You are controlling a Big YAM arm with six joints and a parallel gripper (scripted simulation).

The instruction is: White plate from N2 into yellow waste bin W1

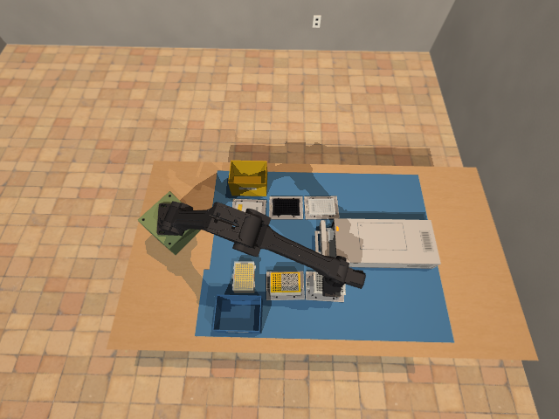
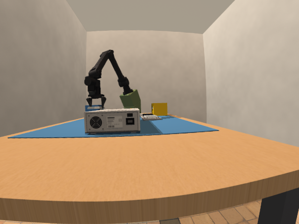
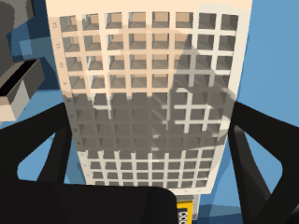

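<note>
My hand is 130 mm past the black plate, 400 mm to the right of it and 80 mm above it. Also, from my hand: white plate (right at my hand); then blue bin (370 mm behind, 80 mm to the right, 60 mm below); then instrument box (200 mm ahead, 170 mm to the left, 60 mm below).
</note>
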